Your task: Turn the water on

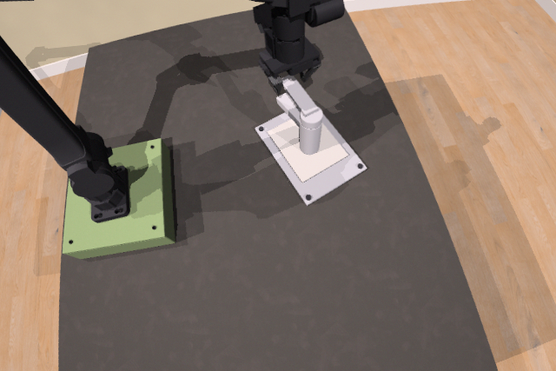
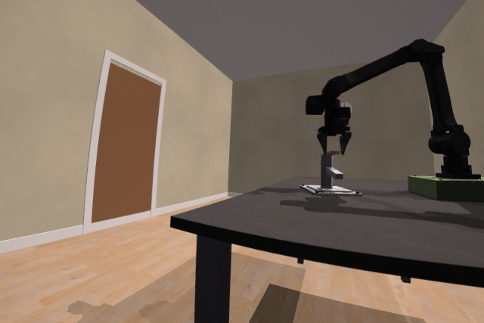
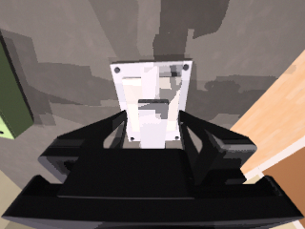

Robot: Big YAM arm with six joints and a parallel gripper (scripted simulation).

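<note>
Now: hand 10 mm short of the lever and 30 mm to the left of it. From my hand the other things lie so: grey tap: 10 mm ahead, 60 mm to the right, 50 mm below.
</note>
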